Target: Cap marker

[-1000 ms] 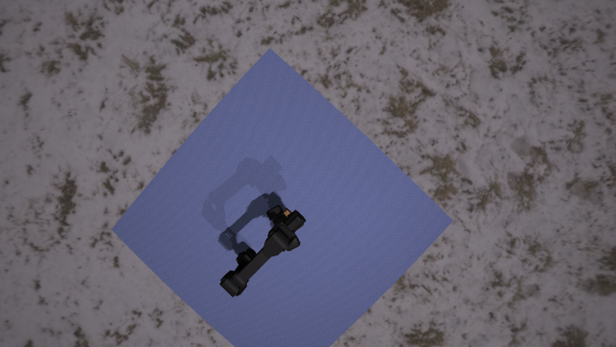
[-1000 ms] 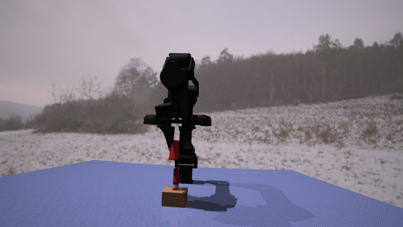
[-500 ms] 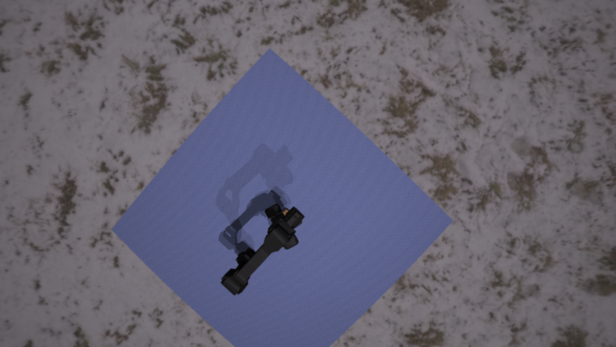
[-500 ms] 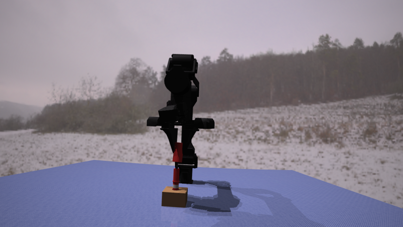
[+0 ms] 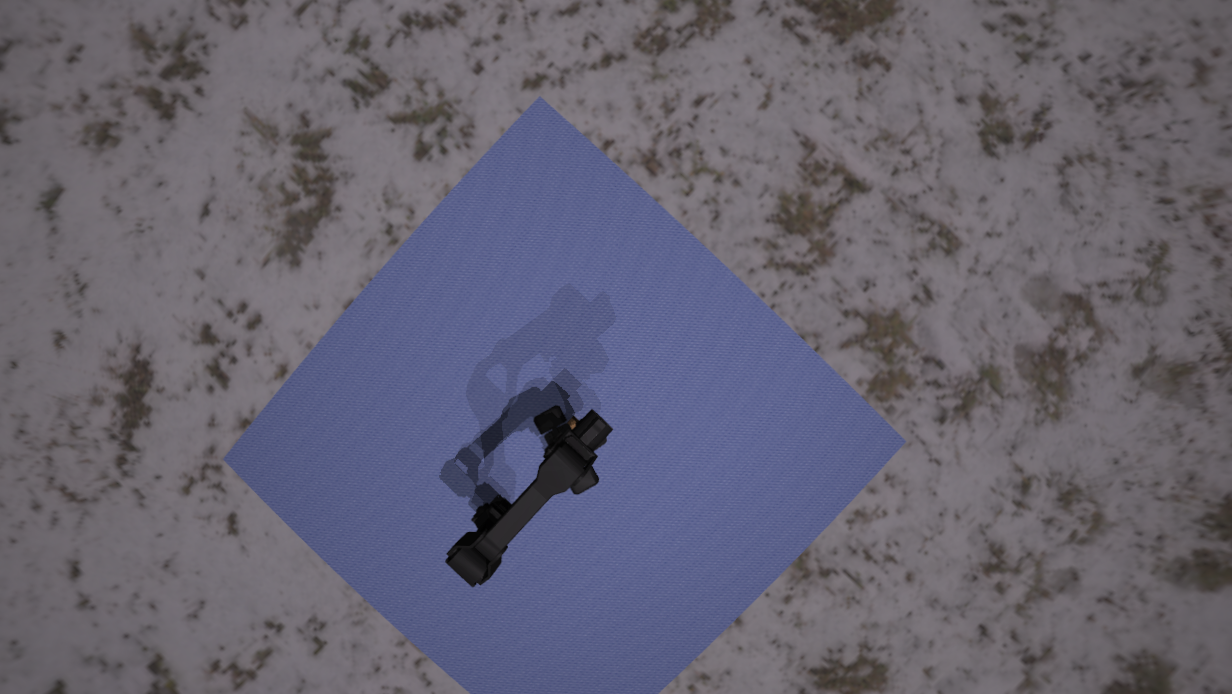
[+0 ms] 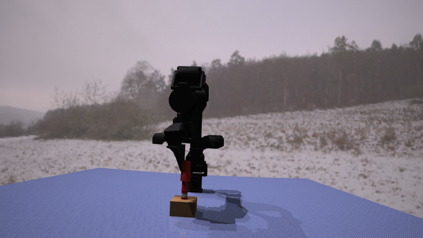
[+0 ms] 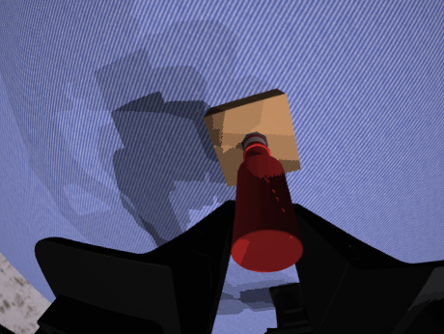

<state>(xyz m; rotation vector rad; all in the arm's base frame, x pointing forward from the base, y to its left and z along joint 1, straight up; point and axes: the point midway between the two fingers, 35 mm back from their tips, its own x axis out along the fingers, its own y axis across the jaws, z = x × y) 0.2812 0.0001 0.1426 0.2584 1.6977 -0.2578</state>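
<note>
My gripper tip is now right at the red cap. Round my gripper tip: holder block: 10 mm ahead, 90 mm below.
</note>
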